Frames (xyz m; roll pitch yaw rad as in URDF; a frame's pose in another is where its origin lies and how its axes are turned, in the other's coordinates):
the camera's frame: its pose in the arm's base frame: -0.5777 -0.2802 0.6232 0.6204 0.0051 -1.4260
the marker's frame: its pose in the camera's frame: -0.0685 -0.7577 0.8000 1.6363 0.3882 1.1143
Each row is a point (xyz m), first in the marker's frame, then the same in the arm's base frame.
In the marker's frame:
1: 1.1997 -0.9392 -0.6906
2: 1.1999 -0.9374 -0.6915
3: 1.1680 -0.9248 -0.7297
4: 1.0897 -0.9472 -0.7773
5: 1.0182 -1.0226 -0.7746
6: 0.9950 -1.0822 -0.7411
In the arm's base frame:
1: -0.1450 0.1899 0.3901
2: -0.1451 0.1902 0.3921
3: -0.1704 0.2309 0.4106
4: -0.2289 0.3024 0.3915
5: -0.2783 0.3398 0.3081
6: -0.2925 0.3313 0.2379

